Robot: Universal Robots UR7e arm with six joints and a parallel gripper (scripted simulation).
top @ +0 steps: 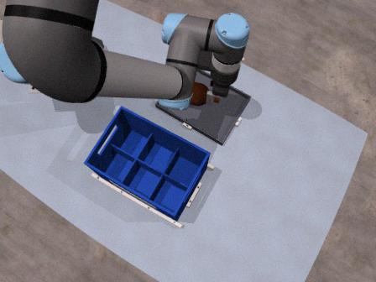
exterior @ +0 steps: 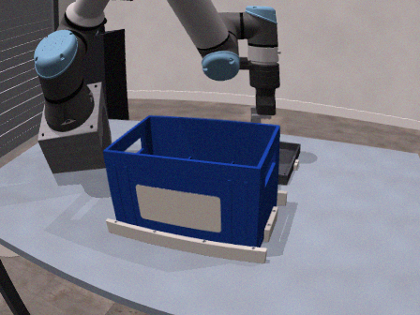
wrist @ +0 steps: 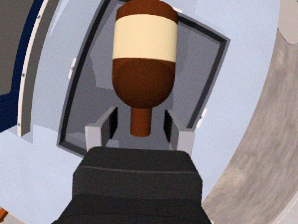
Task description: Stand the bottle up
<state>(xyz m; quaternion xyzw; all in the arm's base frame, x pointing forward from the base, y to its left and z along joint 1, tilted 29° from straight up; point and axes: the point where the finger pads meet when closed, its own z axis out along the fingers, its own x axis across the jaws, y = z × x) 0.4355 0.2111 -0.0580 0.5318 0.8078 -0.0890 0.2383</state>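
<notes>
My gripper is now 50 mm past the bottle, 40 mm above it and 20 mm to the left of it. Also, from my hand: dark tray 70 mm below, 20 mm behind, 10 mm to the right; then blue crate 300 mm to the right, 20 mm behind.
</notes>
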